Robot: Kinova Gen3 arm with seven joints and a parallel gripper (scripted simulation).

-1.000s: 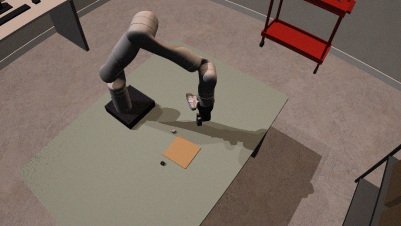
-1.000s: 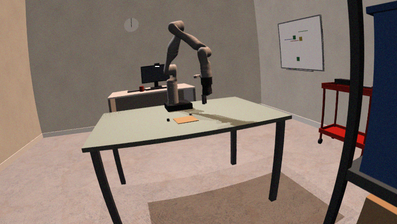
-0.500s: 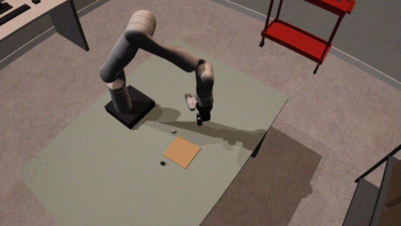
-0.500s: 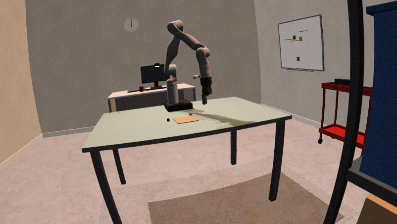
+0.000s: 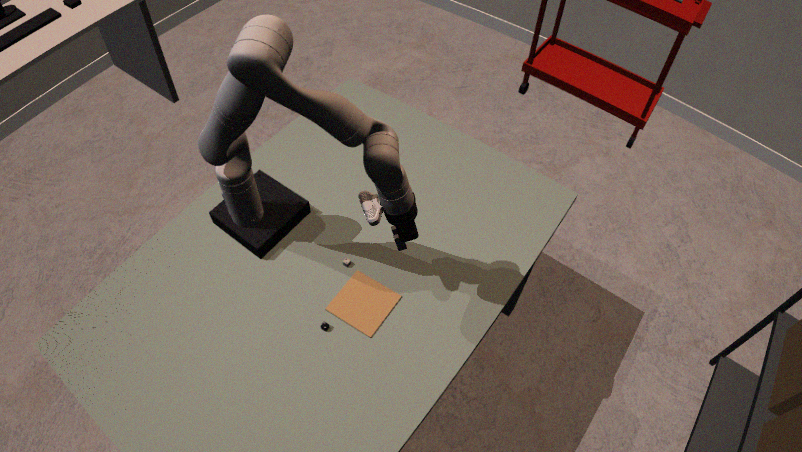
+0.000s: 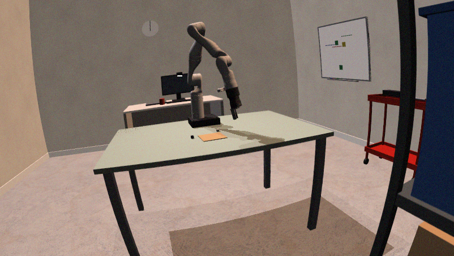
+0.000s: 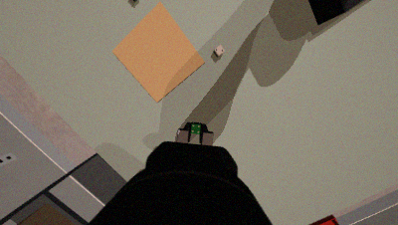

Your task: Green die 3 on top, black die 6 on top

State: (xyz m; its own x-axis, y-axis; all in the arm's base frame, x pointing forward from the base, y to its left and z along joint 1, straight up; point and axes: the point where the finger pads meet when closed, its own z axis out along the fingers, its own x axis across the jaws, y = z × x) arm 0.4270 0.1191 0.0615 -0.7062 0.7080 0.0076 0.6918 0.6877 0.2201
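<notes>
My gripper is now 12 cm past the white die, 7 cm to the left of it and 10 cm above it. Also, from my hand: green die (1 cm below); black die (5 cm behind, 26 cm to the right, 10 cm below); orange mat (1 cm behind, 15 cm to the right, 11 cm below).
</notes>
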